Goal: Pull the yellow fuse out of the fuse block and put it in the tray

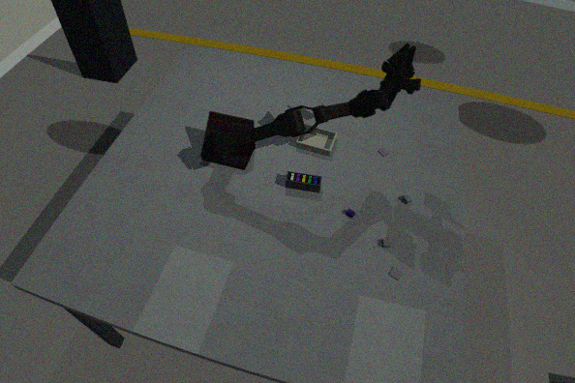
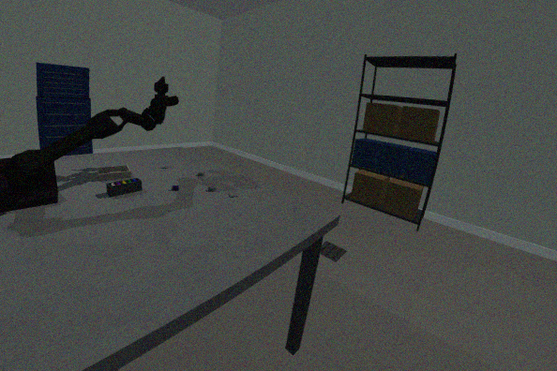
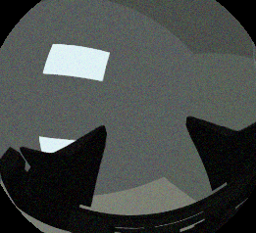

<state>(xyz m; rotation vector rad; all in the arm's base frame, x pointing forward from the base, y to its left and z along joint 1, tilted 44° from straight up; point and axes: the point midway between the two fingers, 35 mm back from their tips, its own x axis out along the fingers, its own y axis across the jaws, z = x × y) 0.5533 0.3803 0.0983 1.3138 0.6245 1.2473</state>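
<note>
Right now the yellow fuse is 42 cm below my gripper tip, 27 cm to the right of it and 25 cm behind it. From my gripper tip the other things lie so: tray: 44 cm below, 25 cm behind, 6 cm to the right.
</note>
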